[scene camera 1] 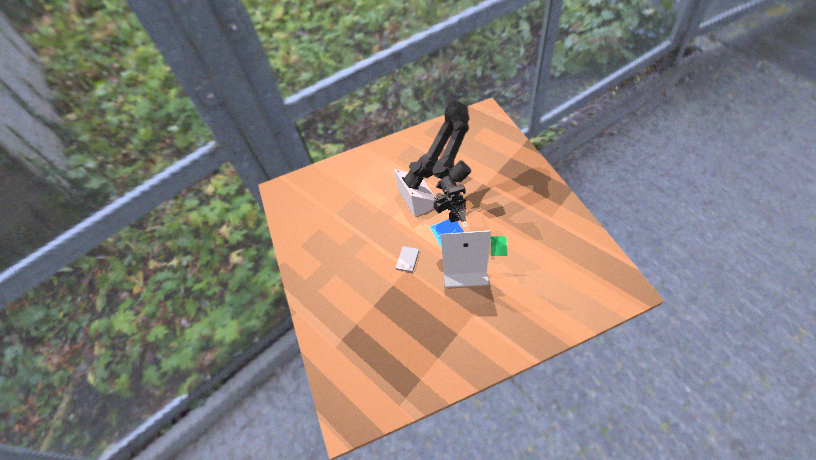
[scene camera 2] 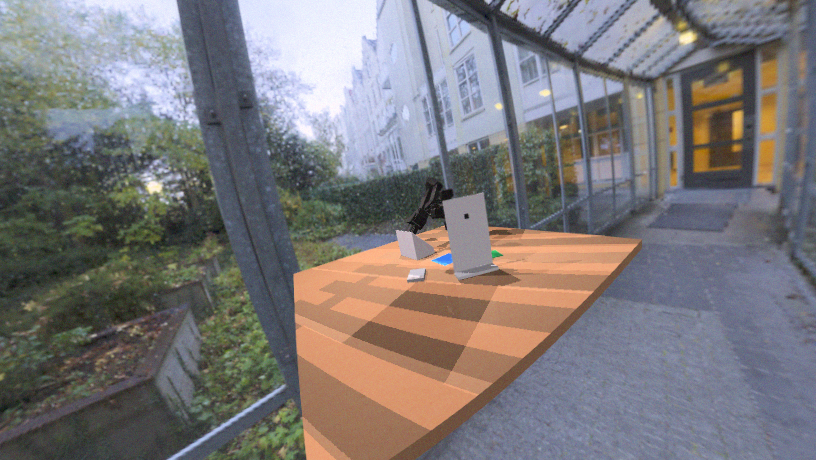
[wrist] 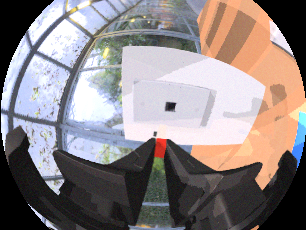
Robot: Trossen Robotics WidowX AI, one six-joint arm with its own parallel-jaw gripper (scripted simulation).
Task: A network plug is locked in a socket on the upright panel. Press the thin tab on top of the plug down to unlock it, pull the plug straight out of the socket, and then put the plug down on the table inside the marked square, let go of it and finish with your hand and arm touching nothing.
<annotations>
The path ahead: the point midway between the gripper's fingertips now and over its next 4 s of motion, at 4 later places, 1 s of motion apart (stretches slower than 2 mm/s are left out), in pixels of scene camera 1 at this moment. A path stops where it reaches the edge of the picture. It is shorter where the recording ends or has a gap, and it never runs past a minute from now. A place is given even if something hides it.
The gripper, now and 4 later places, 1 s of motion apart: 464, 222; 460, 216; 445, 234; 438, 233; 443, 224
</annotations>
